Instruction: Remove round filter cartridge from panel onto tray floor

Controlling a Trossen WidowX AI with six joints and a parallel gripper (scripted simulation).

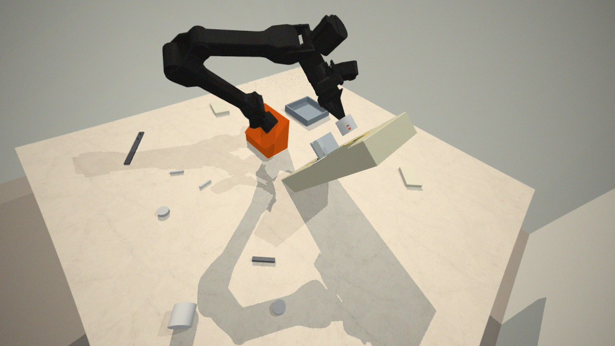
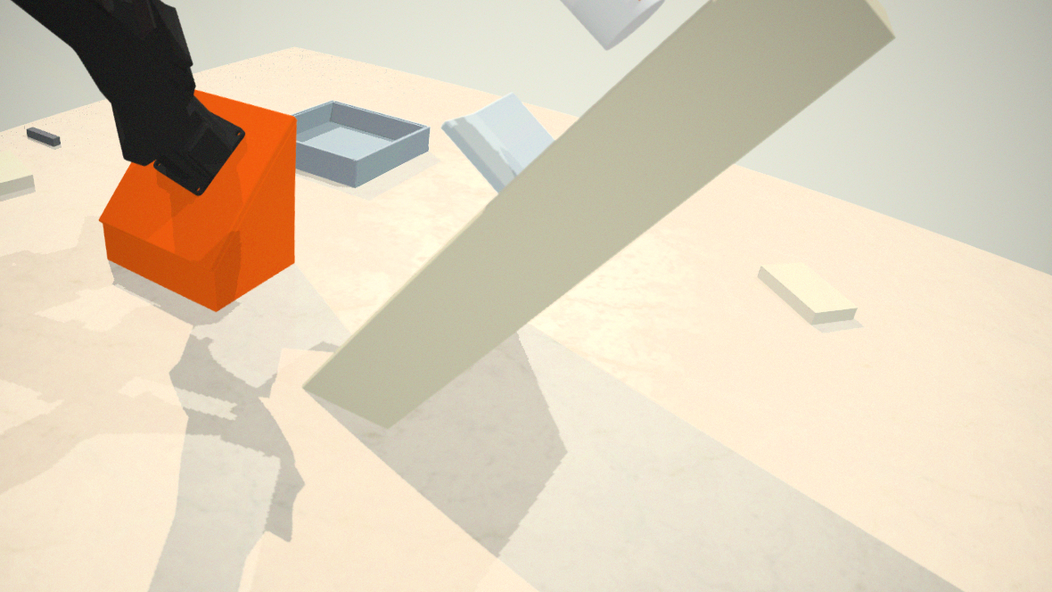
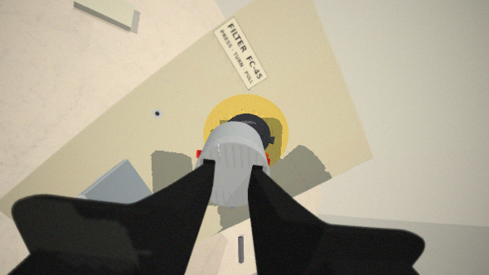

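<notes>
My gripper tip is 11 cm above the cream service panel and 2 cm short of it. Round my gripper tip: grey tray 40 cm behind, 27 cm below, 24 cm to the left; filter cartridge 1 cm below, 1 cm ahead.
</notes>
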